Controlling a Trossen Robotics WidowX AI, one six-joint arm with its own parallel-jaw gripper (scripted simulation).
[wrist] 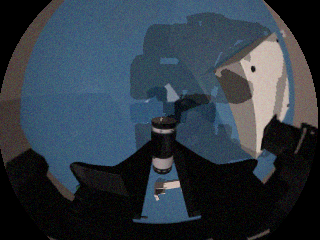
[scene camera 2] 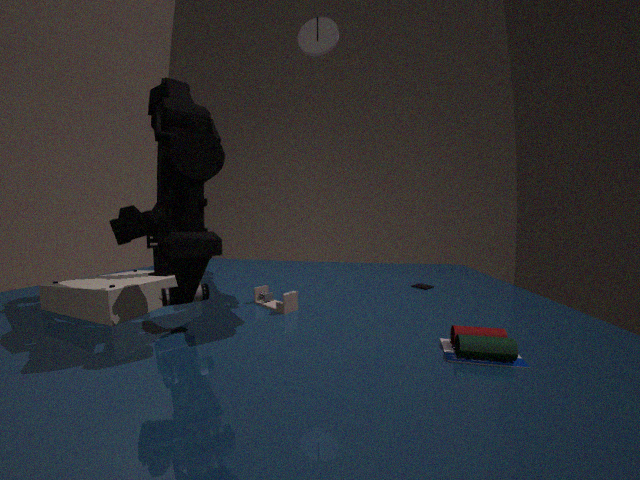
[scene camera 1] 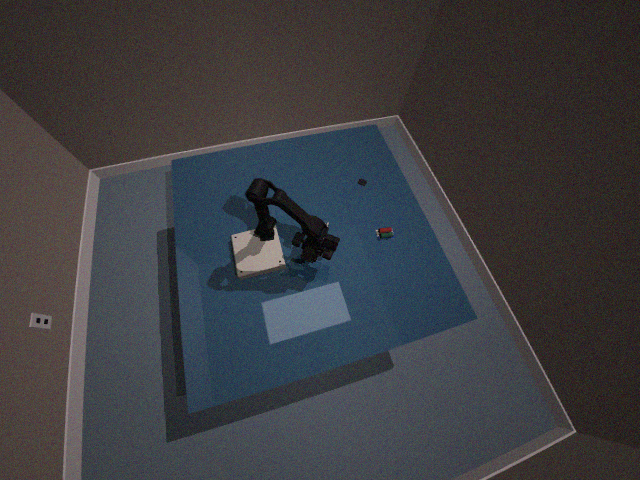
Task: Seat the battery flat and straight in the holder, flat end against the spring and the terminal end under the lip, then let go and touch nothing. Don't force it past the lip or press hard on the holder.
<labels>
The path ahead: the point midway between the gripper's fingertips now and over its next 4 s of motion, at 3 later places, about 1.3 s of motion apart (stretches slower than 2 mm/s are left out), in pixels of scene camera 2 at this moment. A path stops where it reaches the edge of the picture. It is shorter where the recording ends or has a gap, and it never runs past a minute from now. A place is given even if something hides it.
The gripper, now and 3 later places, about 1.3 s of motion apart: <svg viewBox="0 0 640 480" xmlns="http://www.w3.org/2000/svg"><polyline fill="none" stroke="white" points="186,300 275,269 280,292 275,295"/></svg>
</labels>
